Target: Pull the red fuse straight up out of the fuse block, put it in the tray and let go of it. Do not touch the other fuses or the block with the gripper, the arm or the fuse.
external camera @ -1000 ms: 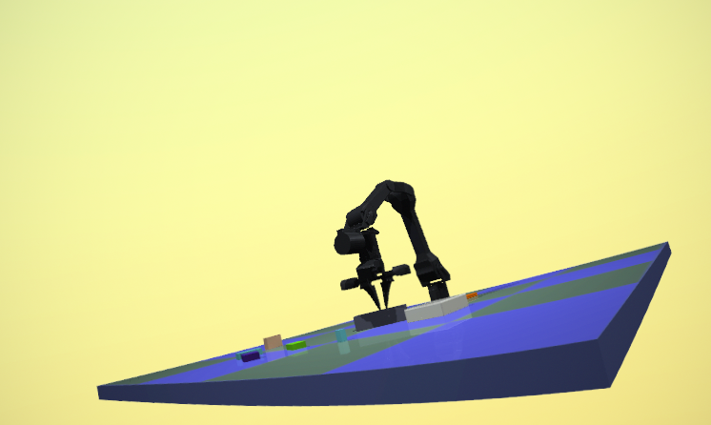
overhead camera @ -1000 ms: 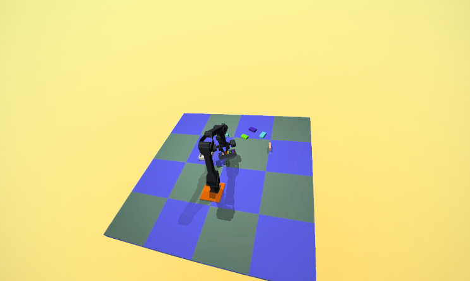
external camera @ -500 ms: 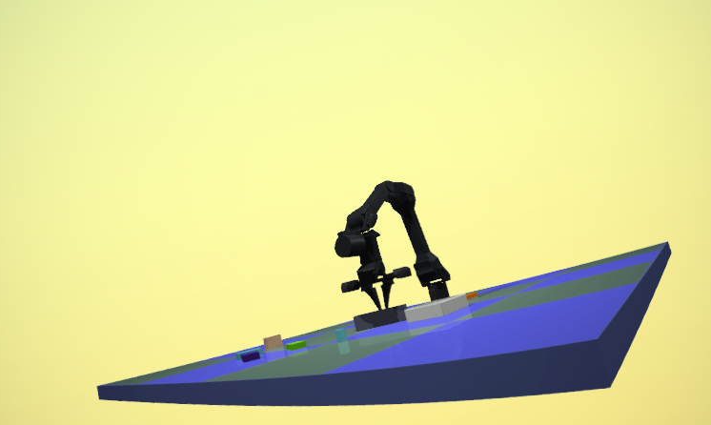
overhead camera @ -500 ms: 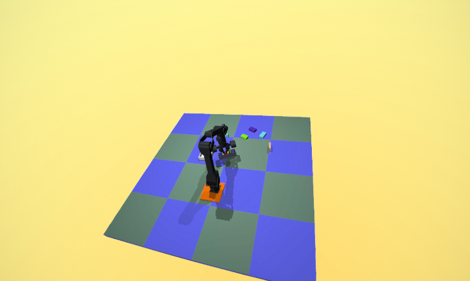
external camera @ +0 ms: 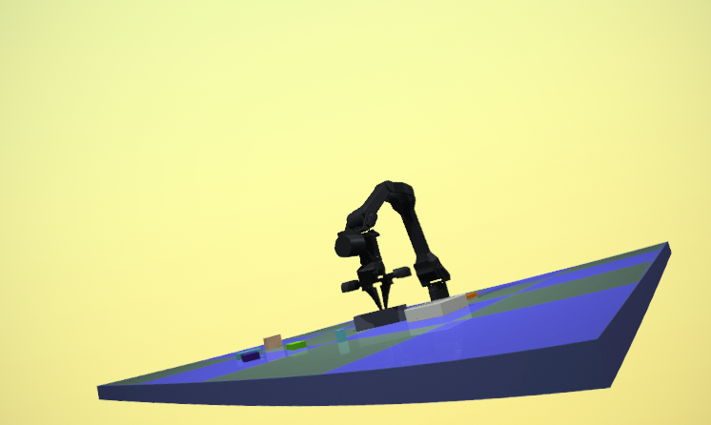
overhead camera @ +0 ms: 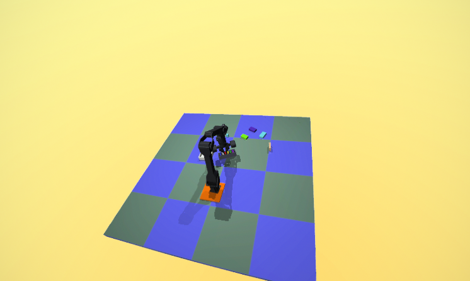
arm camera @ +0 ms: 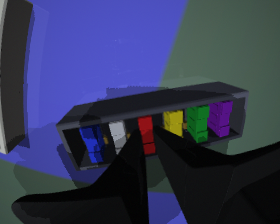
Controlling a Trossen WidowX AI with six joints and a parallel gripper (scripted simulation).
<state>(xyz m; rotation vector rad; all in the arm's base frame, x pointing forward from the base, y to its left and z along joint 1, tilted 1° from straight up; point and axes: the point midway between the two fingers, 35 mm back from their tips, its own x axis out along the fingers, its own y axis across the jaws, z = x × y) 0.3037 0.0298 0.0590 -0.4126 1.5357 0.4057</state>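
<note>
Now: gripper tip 10 mm past the white fuse, 20 mm to the right of it and 10 mm above it. From my gripper tip the other things lie so: white tray: 10 mm behind, 170 mm to the left, 30 mm below; then yellow fuse: 10 mm ahead, 20 mm to the right, 10 mm below; then red fuse: 10 mm below.
</note>
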